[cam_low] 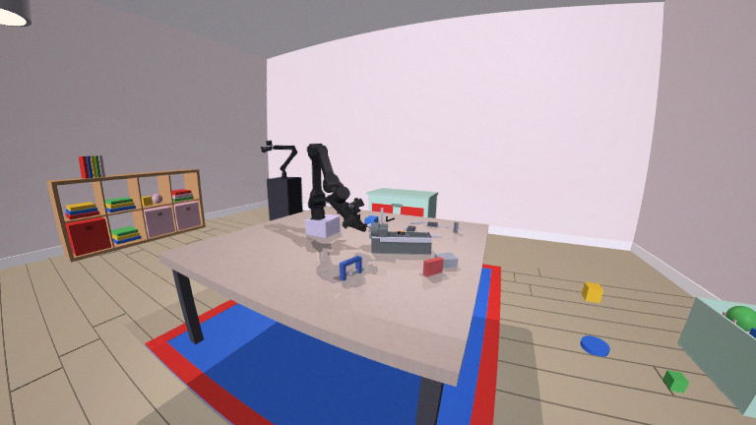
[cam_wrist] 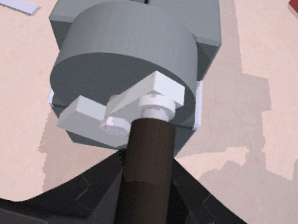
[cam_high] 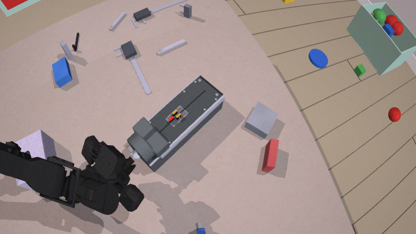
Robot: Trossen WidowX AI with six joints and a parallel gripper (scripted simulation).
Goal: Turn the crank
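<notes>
Now: gripper tip 140 mm short of the red pointer, 50 mm to the right of it and 10 mm above it. Round my gripper tip: dark brown crank handle: 20 mm behind, 20 mm above; then red block: 310 mm ahead, 150 mm to the right, 60 mm below; then grey block: 360 mm ahead, 50 mm to the right, 70 mm below.
</notes>
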